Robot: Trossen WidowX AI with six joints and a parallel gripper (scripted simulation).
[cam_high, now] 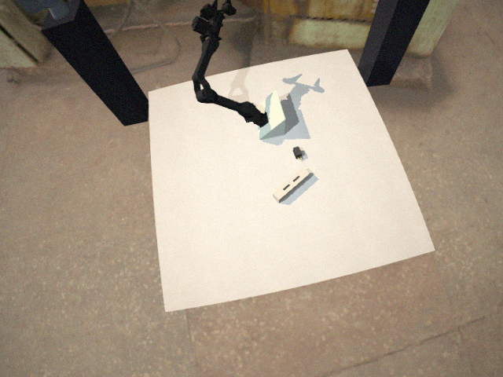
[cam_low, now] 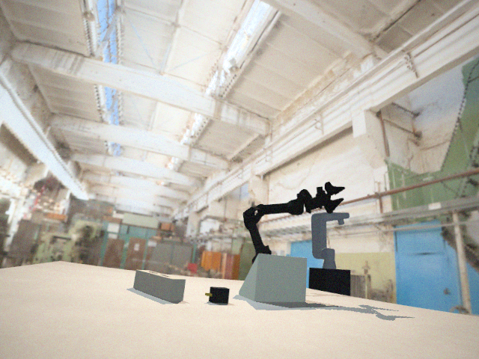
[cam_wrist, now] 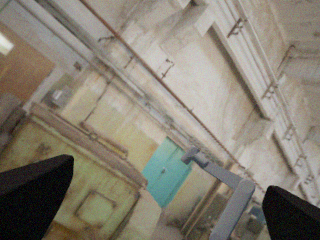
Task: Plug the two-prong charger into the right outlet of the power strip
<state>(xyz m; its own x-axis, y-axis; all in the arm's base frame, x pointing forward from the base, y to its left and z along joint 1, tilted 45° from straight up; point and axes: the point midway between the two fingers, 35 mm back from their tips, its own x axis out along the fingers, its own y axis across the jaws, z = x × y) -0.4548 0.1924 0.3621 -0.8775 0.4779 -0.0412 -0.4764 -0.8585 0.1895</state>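
Now: gripper tip 67 cm short of the black two-prong charger, 25 cm to the right of it and 47 cm above it.
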